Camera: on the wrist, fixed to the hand. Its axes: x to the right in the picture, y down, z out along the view.
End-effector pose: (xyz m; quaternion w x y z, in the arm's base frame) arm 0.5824 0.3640 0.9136 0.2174 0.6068 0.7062 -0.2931
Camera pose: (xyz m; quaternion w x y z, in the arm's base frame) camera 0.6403 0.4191 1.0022 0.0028 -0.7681 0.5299 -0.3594
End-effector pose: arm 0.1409 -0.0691 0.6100 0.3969 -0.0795 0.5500 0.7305
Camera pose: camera 0.0936 -0.1781 0.6216 0.8691 -0.3056 -0.2493 -0.2984
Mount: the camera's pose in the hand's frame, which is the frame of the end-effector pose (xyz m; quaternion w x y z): -0.0283 0.0488 -0.1052 0.0141 -0.0702 -0.3300 -0.9413
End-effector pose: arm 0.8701 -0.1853 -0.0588 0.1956 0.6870 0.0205 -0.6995
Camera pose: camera 0.9845 -0.1921 -0.0255 0.6007 0.2542 -0.6315 0.4192
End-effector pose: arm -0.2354 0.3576 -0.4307 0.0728 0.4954 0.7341 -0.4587
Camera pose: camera -0.1460 0.4217 -0.3843 0.1537 0.8405 -0.4848 0.1869
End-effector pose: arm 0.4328 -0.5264 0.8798 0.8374 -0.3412 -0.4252 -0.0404
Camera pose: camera 0.5043 -0.5591 0.7900 0.1905 -0.3233 0.6006 0.7060
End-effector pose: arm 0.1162 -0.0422 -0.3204 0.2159 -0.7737 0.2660 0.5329
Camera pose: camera 0.1513 -0.1394 -0.2606 0.5381 -0.1006 -0.8332 0.0783
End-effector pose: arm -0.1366 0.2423 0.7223 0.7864 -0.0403 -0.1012 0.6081
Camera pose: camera -0.1678 0.2338 0.6074 0.5472 0.2401 -0.3415 -0.7254
